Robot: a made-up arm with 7 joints. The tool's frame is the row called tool.
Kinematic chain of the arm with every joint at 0, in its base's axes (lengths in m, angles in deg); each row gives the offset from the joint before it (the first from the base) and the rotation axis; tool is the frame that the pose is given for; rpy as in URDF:
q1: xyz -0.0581 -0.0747 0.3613 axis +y
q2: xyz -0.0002 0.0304 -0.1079 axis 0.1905 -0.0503 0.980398
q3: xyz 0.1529 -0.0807 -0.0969 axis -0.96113 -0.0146 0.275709
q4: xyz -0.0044 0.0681 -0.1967 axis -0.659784 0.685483 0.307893
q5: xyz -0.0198 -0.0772 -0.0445 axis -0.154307 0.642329 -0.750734
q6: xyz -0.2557 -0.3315 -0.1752 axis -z
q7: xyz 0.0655 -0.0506 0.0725 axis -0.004 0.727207 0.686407
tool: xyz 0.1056 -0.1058 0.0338 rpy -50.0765 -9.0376 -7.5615
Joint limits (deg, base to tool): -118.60..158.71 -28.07..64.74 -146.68..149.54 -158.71..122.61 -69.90..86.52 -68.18..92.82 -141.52..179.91
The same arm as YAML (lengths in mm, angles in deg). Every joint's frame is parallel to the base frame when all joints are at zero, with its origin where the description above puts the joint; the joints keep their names.
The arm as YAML. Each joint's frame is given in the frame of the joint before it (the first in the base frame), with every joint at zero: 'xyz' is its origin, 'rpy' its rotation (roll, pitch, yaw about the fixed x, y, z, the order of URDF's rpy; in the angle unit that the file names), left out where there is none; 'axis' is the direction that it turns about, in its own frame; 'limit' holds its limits. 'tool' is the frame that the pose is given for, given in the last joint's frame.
units:
  length: mm
  angle: deg
joints:
  - name: q1
    type: revolute
    origin:
      xyz: [-58.1, -74.7, 361.3]
    axis: [0.0, 1.0, 0.0]
    limit:
      lower: -118.6
      upper: 158.71
  - name: q2
    type: revolute
    origin:
      xyz: [-0.2, 30.4, -107.9]
    axis: [0.1905, -0.0503, 0.980398]
    limit:
      lower: -28.07
      upper: 64.74
  - name: q3
    type: revolute
    origin:
      xyz: [152.9, -80.7, -96.9]
    axis: [-0.96113, -0.0146, 0.275709]
    limit:
      lower: -146.68
      upper: 149.54
  - name: q4
    type: revolute
    origin:
      xyz: [-4.4, 68.1, -196.7]
    axis: [-0.659784, 0.685483, 0.307893]
    limit:
      lower: -158.71
      upper: 122.61
  - name: q5
    type: revolute
    origin:
      xyz: [-19.8, -77.2, -44.5]
    axis: [-0.154307, 0.642329, -0.750734]
    limit:
      lower: -69.9
      upper: 86.52
  - name: q6
    type: revolute
    origin:
      xyz: [-255.7, -331.5, -175.2]
    axis: [0.0, 0.0, -1.0]
    limit:
      lower: -68.18
      upper: 92.82
  - name: q7
    type: revolute
    origin:
      xyz: [65.5, -50.6, 72.5]
    axis: [-0.004, 0.727207, 0.686407]
    limit:
      lower: -141.52
      upper: 179.91
tool:
  origin:
    xyz: [105.6, -105.8, 33.8]
    rpy: [-50.08, -9.04, -7.56]

